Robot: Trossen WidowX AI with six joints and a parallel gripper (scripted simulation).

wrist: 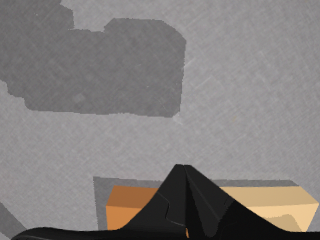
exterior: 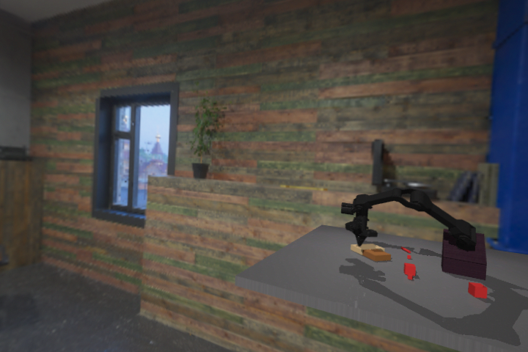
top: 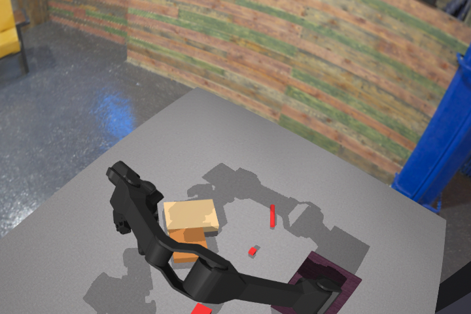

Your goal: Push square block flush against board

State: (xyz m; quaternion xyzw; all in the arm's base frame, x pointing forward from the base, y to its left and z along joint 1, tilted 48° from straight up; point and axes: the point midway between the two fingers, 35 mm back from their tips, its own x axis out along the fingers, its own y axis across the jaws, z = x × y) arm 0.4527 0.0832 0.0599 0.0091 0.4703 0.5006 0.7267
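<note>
The square block is 8 cm behind my gripper tip, 7 cm to the right of it and 5 cm below it. From my gripper tip the other things lie so: pale tan board (16 cm to the right, 5 cm below, 2 cm behind); then red stick (32 cm to the right, 21 cm behind, 6 cm below).
</note>
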